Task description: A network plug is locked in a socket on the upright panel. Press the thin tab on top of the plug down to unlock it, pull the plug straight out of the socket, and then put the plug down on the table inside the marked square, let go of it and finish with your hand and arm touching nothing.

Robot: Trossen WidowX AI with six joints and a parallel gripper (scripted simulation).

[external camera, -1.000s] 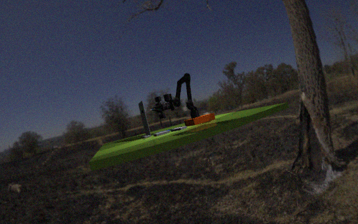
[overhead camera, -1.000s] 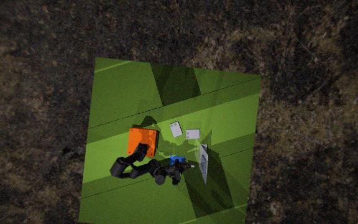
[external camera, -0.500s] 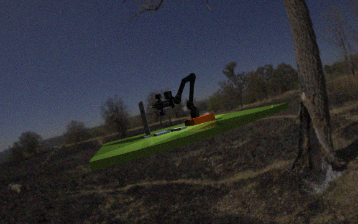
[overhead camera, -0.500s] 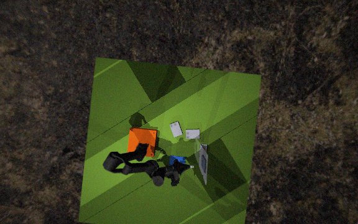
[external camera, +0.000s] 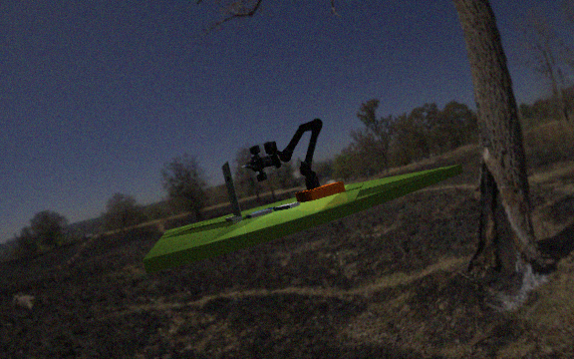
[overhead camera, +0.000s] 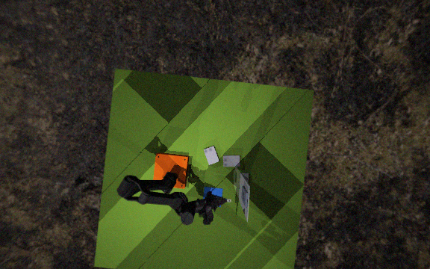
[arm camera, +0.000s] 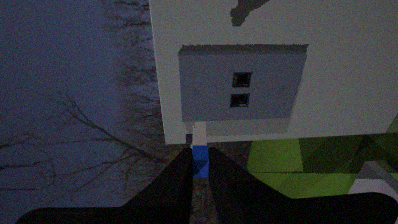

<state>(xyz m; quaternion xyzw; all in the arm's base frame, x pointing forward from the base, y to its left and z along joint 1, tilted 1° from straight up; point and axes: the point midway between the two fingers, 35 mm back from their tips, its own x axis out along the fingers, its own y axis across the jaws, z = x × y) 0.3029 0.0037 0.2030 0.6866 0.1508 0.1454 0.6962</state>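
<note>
Now: the blue marked square 5 cm behind my gripper tip, 9 cm to the right of it and 25 cm below it. From my gripper tip the other things lie so: network plug: 1 cm ahead; panel: 11 cm ahead, 2 cm to the left, 12 cm below.
</note>
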